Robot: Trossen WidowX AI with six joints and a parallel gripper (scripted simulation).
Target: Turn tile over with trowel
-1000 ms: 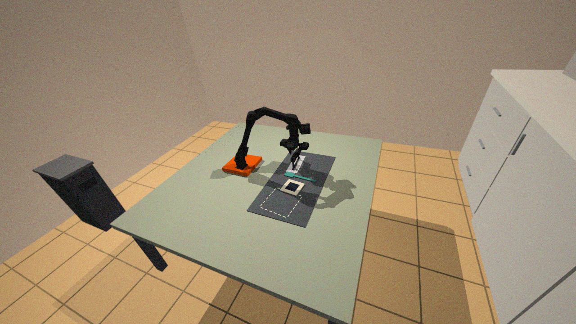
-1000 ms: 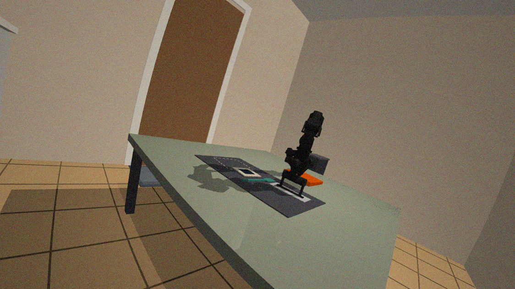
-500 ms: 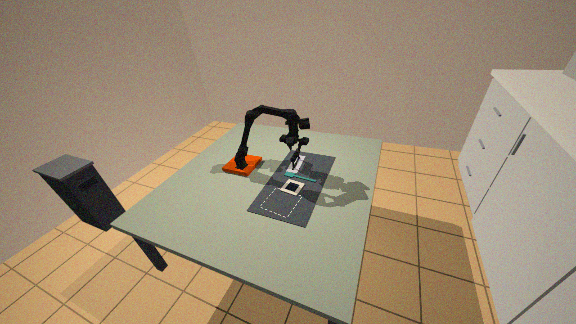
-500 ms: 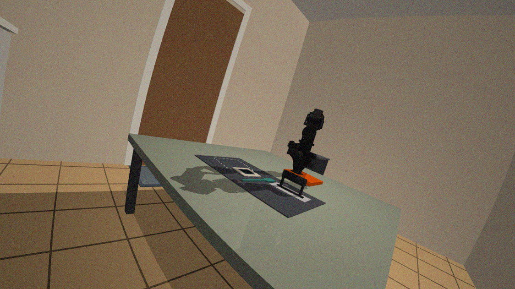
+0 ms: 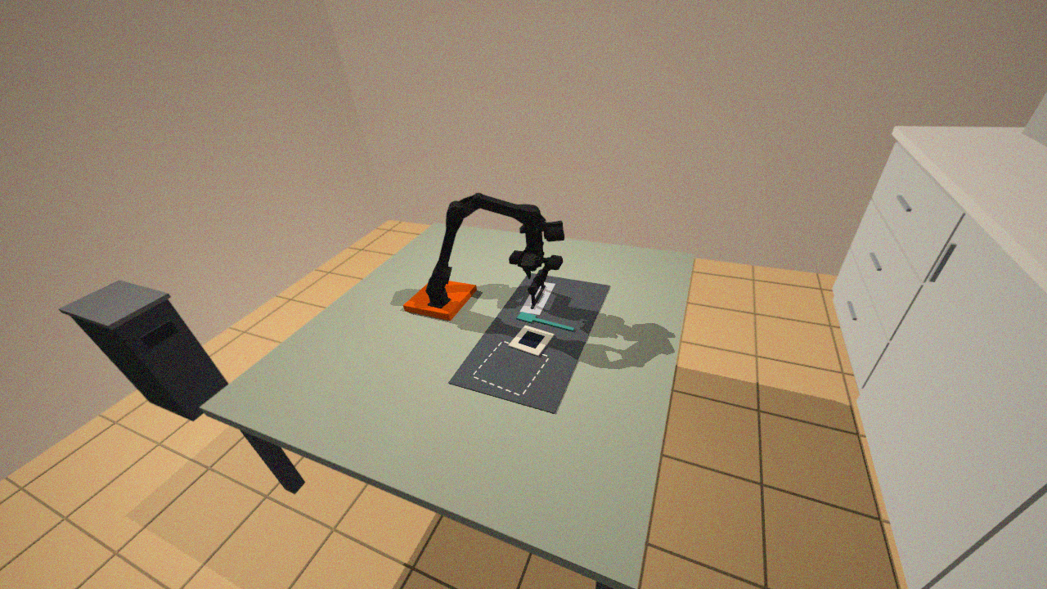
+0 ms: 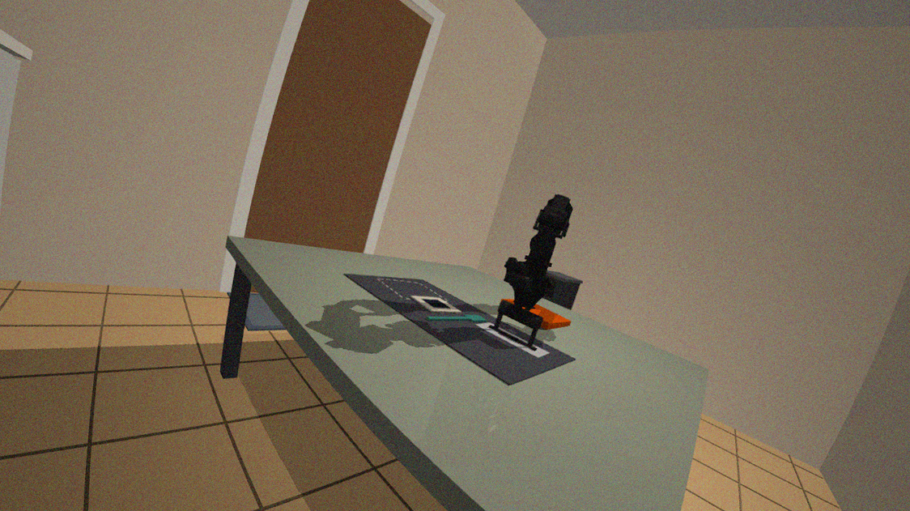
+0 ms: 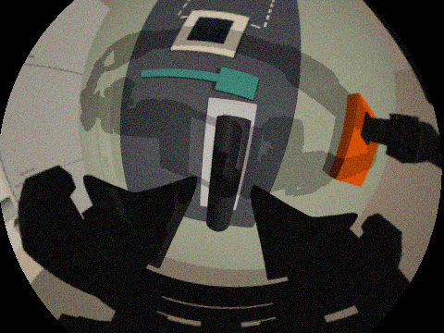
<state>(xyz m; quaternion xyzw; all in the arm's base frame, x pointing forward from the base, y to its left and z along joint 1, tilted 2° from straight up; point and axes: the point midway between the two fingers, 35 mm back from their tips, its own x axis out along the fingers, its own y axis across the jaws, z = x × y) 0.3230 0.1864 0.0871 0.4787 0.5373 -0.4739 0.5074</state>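
The teal trowel is 13 cm to the right of my gripper tip, 8 cm below it and 7 cm ahead of it. Round my gripper tip: dark mat: 16 cm to the right, 10 cm below, 8 cm ahead; then tile: 23 cm to the right, 8 cm below, 8 cm ahead.
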